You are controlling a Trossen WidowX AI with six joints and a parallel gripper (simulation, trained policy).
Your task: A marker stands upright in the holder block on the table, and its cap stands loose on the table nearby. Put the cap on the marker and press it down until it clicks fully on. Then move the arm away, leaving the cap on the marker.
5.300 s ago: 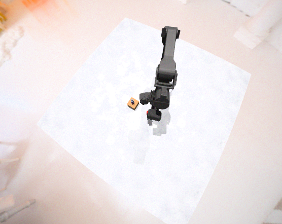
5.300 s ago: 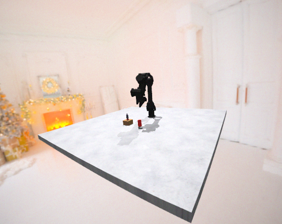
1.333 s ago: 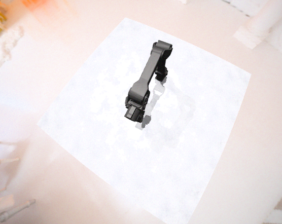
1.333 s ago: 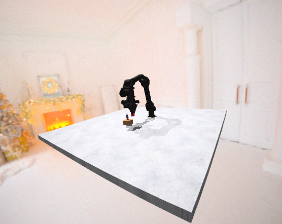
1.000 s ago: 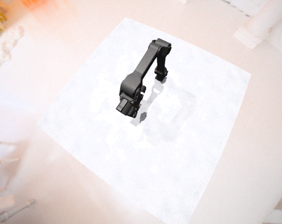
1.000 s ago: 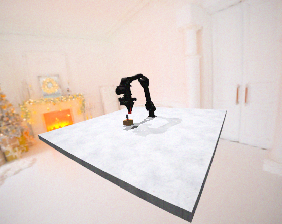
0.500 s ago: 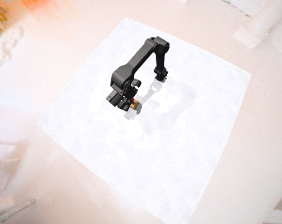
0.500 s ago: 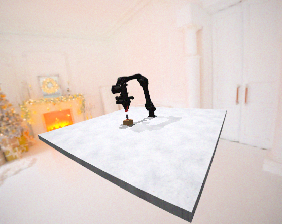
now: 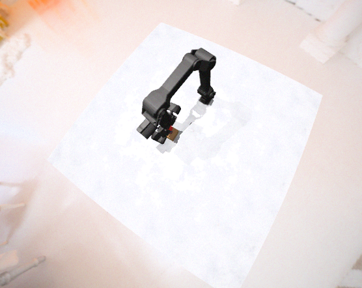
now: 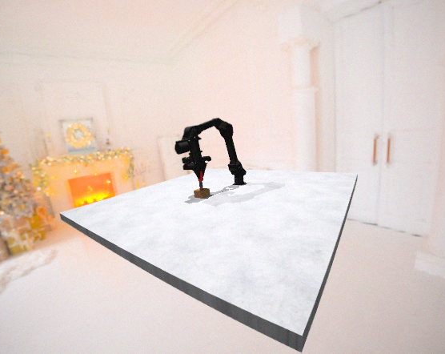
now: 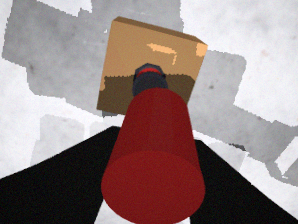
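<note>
The holder block lies 9 cm below my gripper tip. Round my gripper tip: red cap: 1 cm above.
</note>
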